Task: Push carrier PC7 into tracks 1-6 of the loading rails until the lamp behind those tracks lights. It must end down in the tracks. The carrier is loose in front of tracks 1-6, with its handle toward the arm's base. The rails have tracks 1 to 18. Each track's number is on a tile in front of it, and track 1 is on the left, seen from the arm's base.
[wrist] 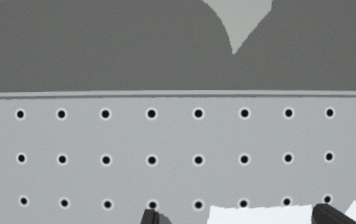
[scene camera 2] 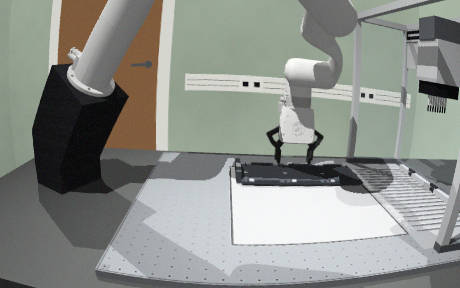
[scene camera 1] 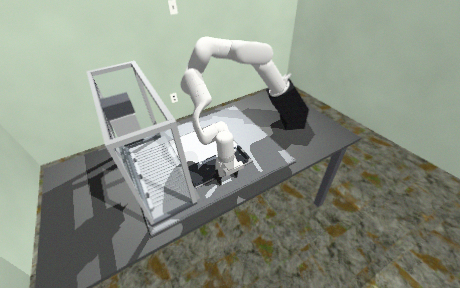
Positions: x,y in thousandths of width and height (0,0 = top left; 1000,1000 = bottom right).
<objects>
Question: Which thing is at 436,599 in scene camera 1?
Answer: A carrier PC7.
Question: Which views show the carrier PC7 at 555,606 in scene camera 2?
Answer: Scene camera 2 and scene camera 1 only.
</objects>
